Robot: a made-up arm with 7 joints.
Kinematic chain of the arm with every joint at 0, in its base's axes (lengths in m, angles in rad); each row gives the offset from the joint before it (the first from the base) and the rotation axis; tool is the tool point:
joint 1: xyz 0 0 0.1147 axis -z
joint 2: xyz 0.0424 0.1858 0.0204 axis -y
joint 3: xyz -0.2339 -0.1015 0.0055 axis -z
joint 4: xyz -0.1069 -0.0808 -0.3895 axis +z
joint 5: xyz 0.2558 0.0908 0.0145 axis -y
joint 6: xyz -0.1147 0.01 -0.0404 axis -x
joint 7: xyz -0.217 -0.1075 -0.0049 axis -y
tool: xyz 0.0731 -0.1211 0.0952
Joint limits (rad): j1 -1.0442..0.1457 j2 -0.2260..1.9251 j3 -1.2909..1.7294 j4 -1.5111..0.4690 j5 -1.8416..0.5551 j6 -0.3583..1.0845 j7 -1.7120..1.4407
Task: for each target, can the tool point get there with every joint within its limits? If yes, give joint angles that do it. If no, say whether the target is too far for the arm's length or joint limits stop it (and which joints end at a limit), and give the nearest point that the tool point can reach.
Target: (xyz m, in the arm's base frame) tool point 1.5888 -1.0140 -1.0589
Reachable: no: too far | nearest point 0.6787 -0.2212 -0.3358 | short by 1.407 m
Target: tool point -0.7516 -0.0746 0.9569
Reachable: no: joint limits stop it (at a limit: joint 2, joint 4, joint 6, joint 7) | nearest point -0.6643 -0.0659 0.3586 | short by 0.605 m
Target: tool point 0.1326 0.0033 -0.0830
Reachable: yes | joints -0.1496 0.8519 -1.0624 0.0066 -0.2965 0.7764 -1.0994
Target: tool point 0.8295 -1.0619 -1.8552
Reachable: no: too far | nearest point 0.3403 -0.2604 -0.5928 | short by 1.573 m
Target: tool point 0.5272 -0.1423 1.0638
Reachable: no: joint limits stop it (at a limit: joint 3, joint 4, joint 5, joint 6) | nearest point 0.2232 -0.0602 0.4809 | short by 0.663 m
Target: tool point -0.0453 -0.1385 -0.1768
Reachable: yes | joints -0.7816 1.0344 0.9953 -0.2477 -0.9299 0.4271 0.6244
